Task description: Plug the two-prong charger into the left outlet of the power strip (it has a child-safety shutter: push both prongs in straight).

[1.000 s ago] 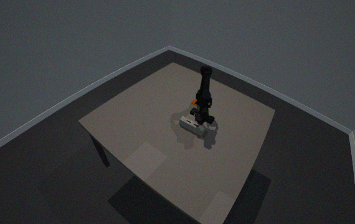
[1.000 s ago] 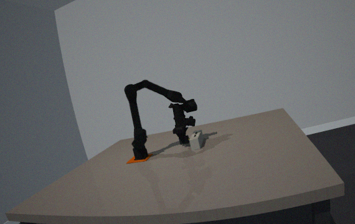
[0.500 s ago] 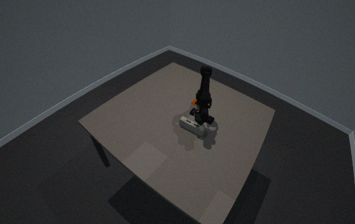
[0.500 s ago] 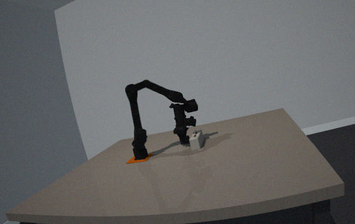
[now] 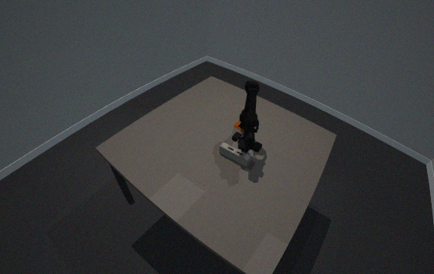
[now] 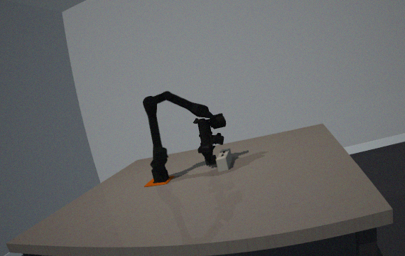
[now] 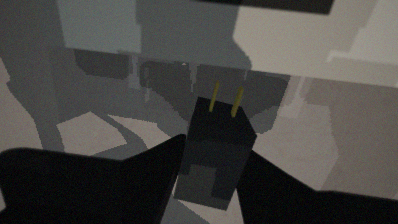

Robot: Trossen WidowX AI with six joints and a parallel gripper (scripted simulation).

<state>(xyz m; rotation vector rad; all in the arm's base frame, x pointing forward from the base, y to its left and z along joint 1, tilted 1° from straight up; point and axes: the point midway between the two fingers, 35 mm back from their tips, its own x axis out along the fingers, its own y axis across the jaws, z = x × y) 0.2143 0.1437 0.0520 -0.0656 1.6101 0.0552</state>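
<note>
My gripper tip is now 20 mm short of the black two-prong charger and 10 mm below it.
</note>
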